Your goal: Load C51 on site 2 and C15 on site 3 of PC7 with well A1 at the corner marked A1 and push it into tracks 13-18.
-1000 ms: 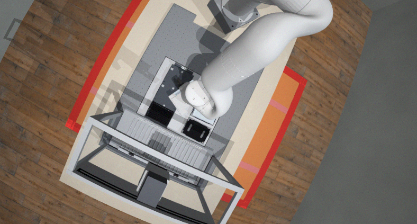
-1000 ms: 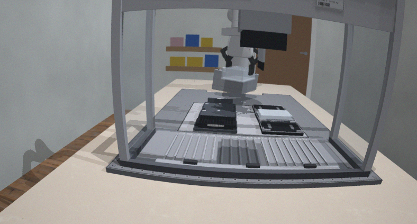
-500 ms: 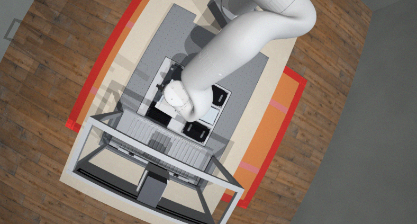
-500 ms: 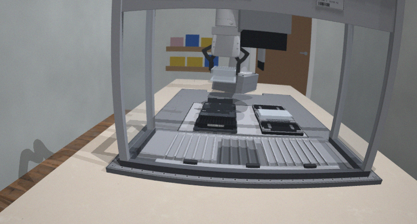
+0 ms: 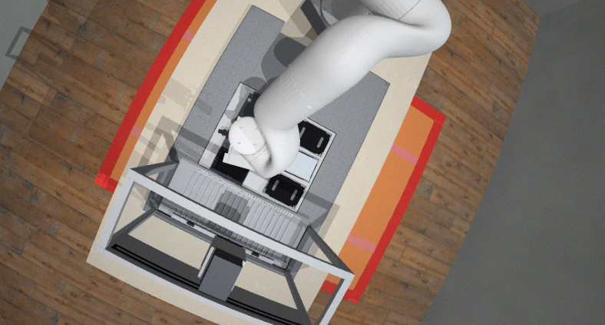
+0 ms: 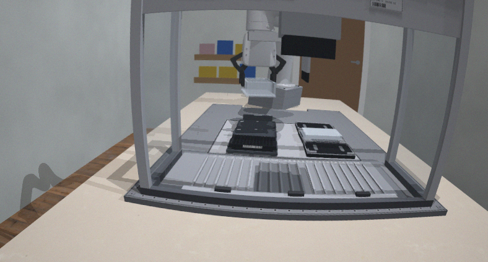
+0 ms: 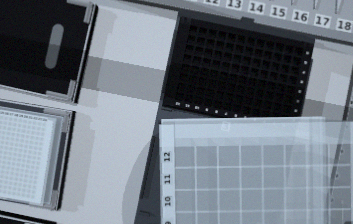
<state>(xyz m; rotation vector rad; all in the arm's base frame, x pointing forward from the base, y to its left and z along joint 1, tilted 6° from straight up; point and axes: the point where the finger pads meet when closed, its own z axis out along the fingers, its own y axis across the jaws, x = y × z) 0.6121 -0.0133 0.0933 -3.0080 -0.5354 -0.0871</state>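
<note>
Right now my hand is 10 mm above the deep-well block C51. From my hand the other things lie so: plate C16: 210 mm to the left, 150 mm below, 40 mm behind; plate carrier PC7: 150 mm below, 10 mm behind; black plate C15: 150 mm below, 100 mm ahead, 10 mm to the left.
</note>
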